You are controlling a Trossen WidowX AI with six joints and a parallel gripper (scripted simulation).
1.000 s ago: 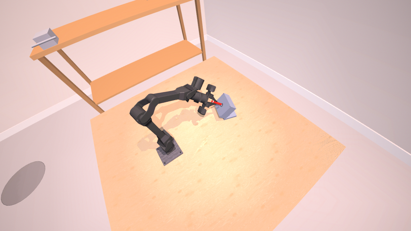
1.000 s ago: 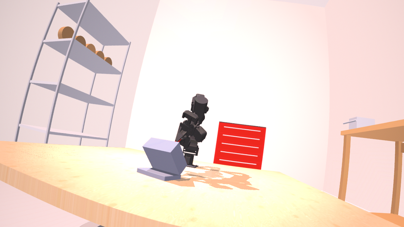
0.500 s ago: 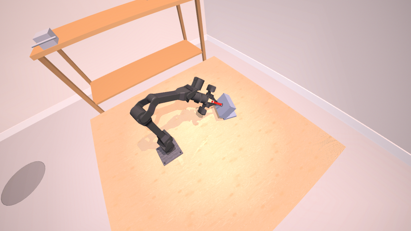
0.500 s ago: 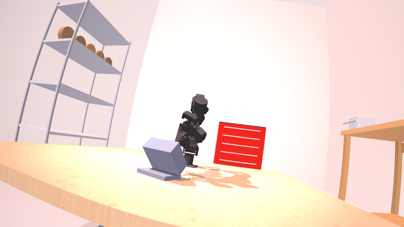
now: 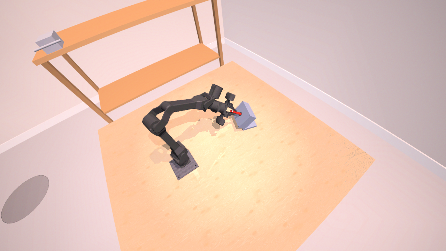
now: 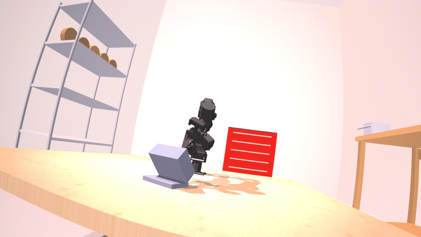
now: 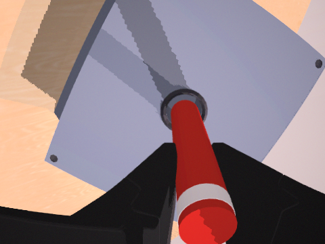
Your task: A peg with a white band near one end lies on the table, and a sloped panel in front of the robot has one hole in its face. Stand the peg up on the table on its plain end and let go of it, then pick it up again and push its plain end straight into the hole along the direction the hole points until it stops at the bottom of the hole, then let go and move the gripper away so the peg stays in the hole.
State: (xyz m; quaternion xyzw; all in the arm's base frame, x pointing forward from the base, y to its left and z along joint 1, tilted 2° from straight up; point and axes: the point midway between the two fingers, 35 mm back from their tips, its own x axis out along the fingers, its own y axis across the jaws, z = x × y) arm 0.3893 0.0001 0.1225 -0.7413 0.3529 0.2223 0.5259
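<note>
Right now my gripper tip is 50 mm short of the grey sloped panel, 50 mm above it and 20 mm to the left of it. The rest, counted from my gripper tip: red peg: 10 mm to the left, 10 mm behind, 10 mm above.
</note>
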